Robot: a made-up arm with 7 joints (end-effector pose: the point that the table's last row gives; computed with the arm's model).
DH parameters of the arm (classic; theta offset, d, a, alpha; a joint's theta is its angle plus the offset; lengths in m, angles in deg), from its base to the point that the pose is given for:
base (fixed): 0 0 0 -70
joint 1: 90 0 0 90
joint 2: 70 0 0 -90
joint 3: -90 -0.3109 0.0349 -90
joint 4: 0 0 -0.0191 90
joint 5: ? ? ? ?
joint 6: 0 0 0 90
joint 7: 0 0 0 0
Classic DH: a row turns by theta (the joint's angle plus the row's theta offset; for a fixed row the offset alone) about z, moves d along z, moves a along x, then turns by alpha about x.
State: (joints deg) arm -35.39 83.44 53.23 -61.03 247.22 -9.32 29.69
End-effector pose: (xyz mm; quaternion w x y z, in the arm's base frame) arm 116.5 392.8 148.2 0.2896 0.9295 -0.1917 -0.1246
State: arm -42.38 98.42 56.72 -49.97 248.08 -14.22 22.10
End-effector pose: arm 36.7 389.4 222.9 0.2829 0.9479 -0.1244 -0.0773
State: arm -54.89 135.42 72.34 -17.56 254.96 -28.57 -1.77
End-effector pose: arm -197.9 315.8 288.4 0.2757 0.9580 -0.0705 0.0350
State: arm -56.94 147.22 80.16 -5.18 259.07 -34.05 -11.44
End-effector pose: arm -255.0 275.6 283.5 0.2368 0.9664 -0.0884 0.0463
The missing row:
joint 5: 0 -0.1575 0 -90
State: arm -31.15 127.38 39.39 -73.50 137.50 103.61 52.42
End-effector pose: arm 5.1 213.8 355.9 0.8759 -0.2839 -0.3598 0.1507
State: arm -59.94 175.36 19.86 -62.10 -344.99 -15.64 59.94
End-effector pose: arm -258.3 -3.1 348.9 0.1344 -0.5873 0.7468 0.2816
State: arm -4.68 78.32 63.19 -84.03 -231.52 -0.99 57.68
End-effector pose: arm 88.3 370.9 102.3 0.0148 -0.7406 -0.6265 0.2423
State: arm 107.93 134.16 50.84 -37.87 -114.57 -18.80 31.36
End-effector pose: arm 229.8 400.3 -15.7 0.0503 0.2233 0.5076 -0.8306
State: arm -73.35 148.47 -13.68 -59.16 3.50 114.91 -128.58
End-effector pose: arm -170.1 249.4 317.9 0.8631 0.3146 0.3950 -0.0119
